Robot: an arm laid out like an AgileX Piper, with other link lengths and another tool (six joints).
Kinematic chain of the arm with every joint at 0, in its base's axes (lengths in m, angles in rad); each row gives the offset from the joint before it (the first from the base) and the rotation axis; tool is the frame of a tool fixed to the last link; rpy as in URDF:
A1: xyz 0 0 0.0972 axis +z
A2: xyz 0 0 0 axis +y
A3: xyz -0.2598 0 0.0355 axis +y
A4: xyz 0.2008 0 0.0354 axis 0.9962 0 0.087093
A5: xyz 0 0 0 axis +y
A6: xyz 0.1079 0 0.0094 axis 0.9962 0 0.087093
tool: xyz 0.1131 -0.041 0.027 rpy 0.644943 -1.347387 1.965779
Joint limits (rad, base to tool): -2.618..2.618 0..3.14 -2.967..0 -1.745..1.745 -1.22..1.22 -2.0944..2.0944
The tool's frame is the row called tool.
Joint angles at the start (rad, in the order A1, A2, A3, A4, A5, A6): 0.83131, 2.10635, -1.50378, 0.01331, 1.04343, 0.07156
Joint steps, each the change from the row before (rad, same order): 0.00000, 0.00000, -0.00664, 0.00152, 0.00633, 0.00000; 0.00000, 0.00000, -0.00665, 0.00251, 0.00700, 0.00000; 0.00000, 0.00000, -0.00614, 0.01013, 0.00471, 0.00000; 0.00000, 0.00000, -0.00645, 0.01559, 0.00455, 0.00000; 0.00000, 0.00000, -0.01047, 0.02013, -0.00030, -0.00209; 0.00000, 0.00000, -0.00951, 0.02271, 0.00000, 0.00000; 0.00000, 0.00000, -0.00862, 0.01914, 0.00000, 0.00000; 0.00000, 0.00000, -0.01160, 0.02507, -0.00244, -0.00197; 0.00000, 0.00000, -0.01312, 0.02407, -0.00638, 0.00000; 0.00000, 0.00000, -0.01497, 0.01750, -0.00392, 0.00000
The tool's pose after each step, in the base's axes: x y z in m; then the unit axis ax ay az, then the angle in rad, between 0 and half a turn. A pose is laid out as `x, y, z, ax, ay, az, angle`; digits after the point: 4 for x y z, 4 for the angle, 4 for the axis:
0.2755, 0.2436, -0.0046, 0.8812, 0.4558, 0.1255, 2.6959
0.2754, 0.2443, -0.0034, 0.8815, 0.4553, 0.1248, 2.6977
0.2744, 0.2461, -0.0026, 0.8829, 0.4530, 0.1233, 2.7059
0.2727, 0.2486, -0.0018, 0.8851, 0.4495, 0.1208, 2.7185
0.2719, 0.2534, -0.0002, 0.8873, 0.4448, 0.1217, 2.7380
0.2704, 0.2583, 0.0012, 0.8904, 0.4388, 0.1212, 2.7588
0.2693, 0.2625, 0.0026, 0.8928, 0.4338, 0.1210, 2.7767
0.2684, 0.2686, 0.0047, 0.8956, 0.4278, 0.1223, 2.8014
0.2685, 0.2754, 0.0074, 0.8986, 0.4203, 0.1261, 2.8269
0.2696, 0.2815, 0.0107, 0.9006, 0.4145, 0.1309, 2.8475

